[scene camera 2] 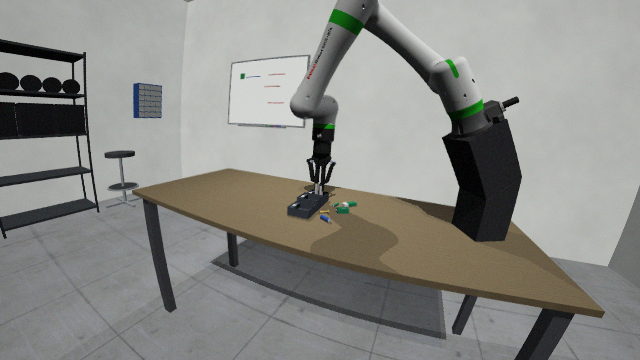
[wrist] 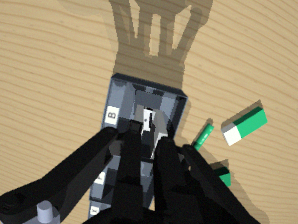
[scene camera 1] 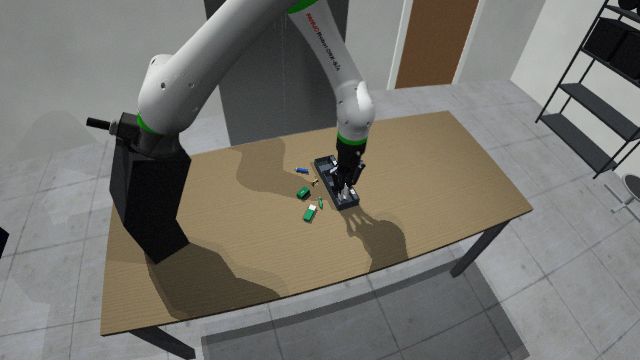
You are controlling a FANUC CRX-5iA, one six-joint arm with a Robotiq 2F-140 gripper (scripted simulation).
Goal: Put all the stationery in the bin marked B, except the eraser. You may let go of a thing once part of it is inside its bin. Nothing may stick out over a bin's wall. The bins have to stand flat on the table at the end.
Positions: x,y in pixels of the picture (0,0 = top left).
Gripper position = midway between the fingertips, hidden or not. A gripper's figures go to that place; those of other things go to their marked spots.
Labels:
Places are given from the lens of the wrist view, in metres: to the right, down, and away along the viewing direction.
my gripper (wrist: pixel 146 117): 0.00, 0.01, 0.22
green-and-white block (wrist: pixel 256 118): 0.15, 0.01, 0.23

